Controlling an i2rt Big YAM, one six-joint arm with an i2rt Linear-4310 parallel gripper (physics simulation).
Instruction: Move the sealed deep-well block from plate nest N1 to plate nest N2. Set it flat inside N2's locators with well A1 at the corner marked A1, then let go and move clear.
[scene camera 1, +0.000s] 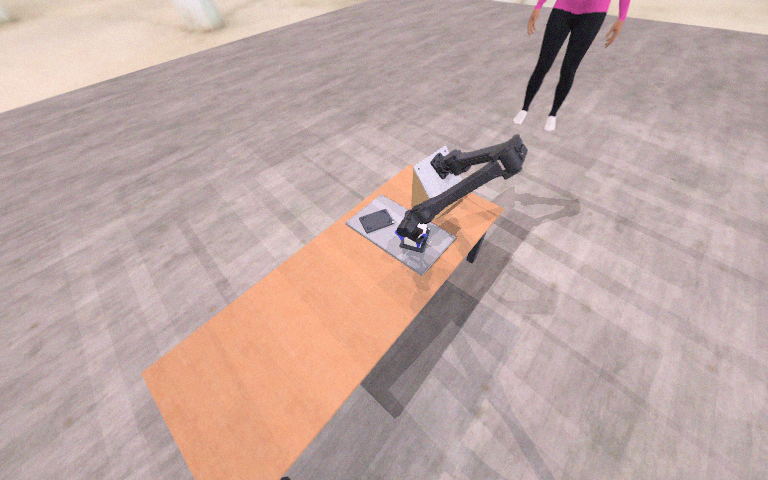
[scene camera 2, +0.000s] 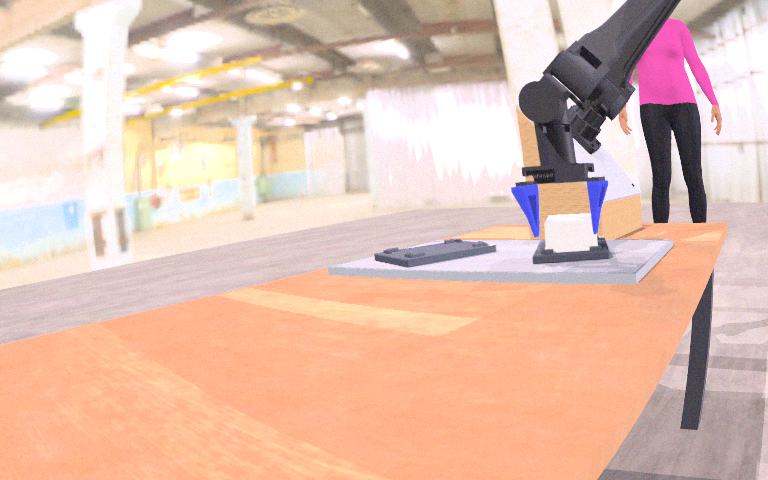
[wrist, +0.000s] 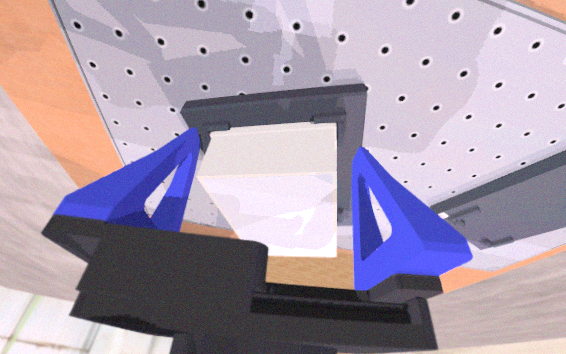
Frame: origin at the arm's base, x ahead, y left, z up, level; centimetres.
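Where they show: gripper, fingertip midpoint: (scene camera 1: 410, 243) (scene camera 2: 566, 235) (wrist: 277, 144); arm's base at its link origin: (scene camera 1: 440, 166) (scene camera 2: 575, 132).
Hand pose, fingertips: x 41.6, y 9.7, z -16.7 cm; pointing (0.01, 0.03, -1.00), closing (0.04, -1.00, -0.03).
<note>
Things, the pixels of their centre, and the offset from my fingertips. Level surfaces: height alone.
- white deep-well block at the middle of its body: (wrist: 283, 202) (scene camera 2: 572, 231) (scene camera 1: 415, 234) dy -1.3, dx -6.7, dz -0.3 cm
- small white mark at the middle of its body: (wrist: 441, 216) dy -16.9, dx -8.2, dz -2.4 cm
- grey perforated plate at the middle of its body: (wrist: 396, 184) (scene camera 2: 515, 257) (scene camera 1: 398, 230) dy -11.8, dx -6.6, dz -4.2 cm
- orange table at its surface level: dz -4.8 cm
The white deep-well block (scene camera 1: 412, 241) (scene camera 2: 568, 236) (wrist: 280, 152) sits, apparently flat, in a dark nest (scene camera 2: 572, 258) (wrist: 275, 109), taken as N1. My gripper (scene camera 2: 566, 233) (wrist: 277, 144) is open and points down over the block. Its blue fingers straddle the block's upper part, one on each side. In the wrist view a gap shows between the right finger and the block; the left fingertip is close to the block's edge. The other dark nest (scene camera 1: 376, 220) (scene camera 2: 436, 253) (wrist: 510, 200), taken as N2, holds no block. A small white mark (wrist: 443, 215) is at its corner, unreadable.
Both nests are on a grey perforated plate (scene camera 1: 430, 261) (scene camera 2: 487, 275) (wrist: 350, 62) on the orange table (scene camera 1: 294, 316) (scene camera 2: 283, 384). A wooden block with a sloped light panel (scene camera 1: 431, 180) carries the arm's base behind. A person (scene camera 1: 572, 50) (scene camera 2: 671, 113) stands beyond the table.
</note>
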